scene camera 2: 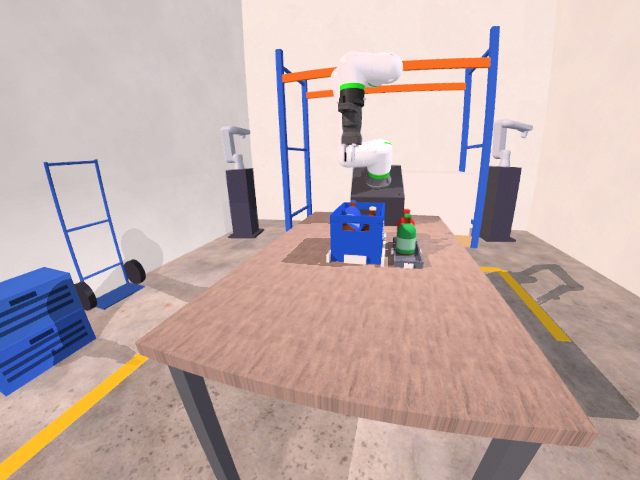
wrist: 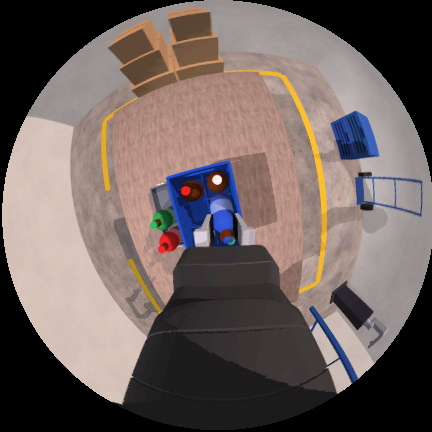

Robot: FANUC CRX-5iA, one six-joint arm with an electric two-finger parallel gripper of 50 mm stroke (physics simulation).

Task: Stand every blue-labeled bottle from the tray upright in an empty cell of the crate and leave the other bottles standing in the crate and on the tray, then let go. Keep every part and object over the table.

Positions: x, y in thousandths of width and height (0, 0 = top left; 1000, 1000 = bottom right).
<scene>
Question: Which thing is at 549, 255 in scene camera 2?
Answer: My gripper.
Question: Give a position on a blue-labeled bottle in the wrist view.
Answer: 510, 476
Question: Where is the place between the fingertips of my gripper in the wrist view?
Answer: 515, 513
</scene>
